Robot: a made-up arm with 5 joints.
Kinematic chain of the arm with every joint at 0, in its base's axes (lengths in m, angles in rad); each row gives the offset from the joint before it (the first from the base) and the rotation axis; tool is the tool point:
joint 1: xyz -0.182 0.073 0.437 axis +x
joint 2: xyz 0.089 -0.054 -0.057 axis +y
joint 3: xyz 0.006 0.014 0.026 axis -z
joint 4: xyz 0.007 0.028 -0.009 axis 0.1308 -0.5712 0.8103
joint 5: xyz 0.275 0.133 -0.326 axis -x
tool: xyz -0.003 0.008 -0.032
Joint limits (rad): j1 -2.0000..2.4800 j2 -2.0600..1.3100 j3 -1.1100..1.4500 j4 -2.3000..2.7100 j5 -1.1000..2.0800
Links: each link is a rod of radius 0.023 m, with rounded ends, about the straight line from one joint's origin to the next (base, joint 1, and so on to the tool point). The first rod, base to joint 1, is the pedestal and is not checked.
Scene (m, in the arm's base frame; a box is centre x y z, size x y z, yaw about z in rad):
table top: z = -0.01
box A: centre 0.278 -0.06 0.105 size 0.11 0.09 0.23 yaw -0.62
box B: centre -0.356 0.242 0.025 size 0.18 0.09 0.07 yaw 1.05
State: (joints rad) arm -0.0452 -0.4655 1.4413 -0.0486 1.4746
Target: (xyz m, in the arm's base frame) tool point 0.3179 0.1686 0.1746
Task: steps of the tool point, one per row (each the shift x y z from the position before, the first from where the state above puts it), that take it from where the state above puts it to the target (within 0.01 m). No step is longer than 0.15 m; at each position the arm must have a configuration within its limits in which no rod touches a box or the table.
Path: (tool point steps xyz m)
1: 0.0860 0.0692 0.0835
2: 0.0439 0.0693 0.1103
3: -0.0022 0.0633 0.1201
4: 0.0285 0.0425 -0.1146
5: -0.0013 0.0692 -0.1072
6: -0.0320 0.0903 -0.0886

